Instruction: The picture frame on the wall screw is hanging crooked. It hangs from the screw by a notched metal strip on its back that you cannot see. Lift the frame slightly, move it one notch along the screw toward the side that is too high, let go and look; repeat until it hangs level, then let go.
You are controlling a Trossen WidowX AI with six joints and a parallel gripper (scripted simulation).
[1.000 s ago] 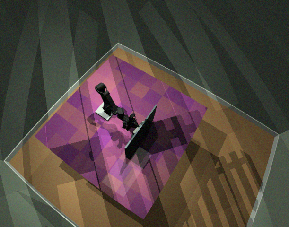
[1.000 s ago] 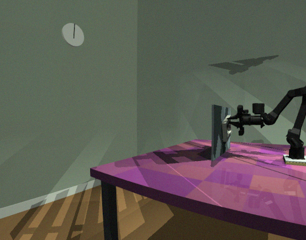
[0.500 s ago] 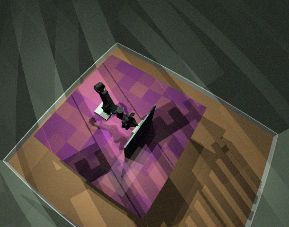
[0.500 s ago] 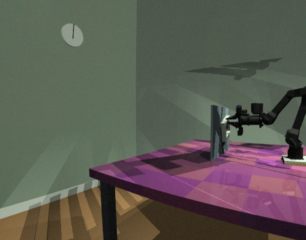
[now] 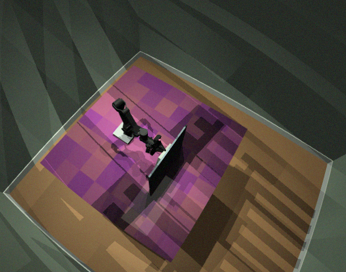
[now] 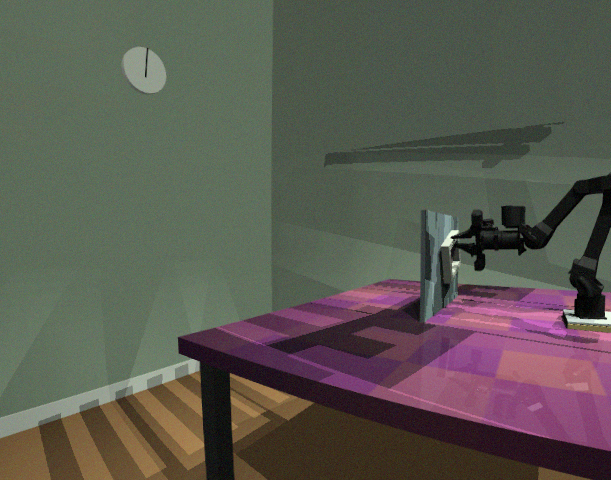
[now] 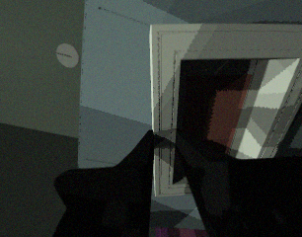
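My gripper tip is 1 cm short of the picture frame, 2 cm to the left of it and 5 cm above it. The rest, counted from my gripper tip: wall panel: 2 cm ahead, 1 cm to the right, 7 cm below.
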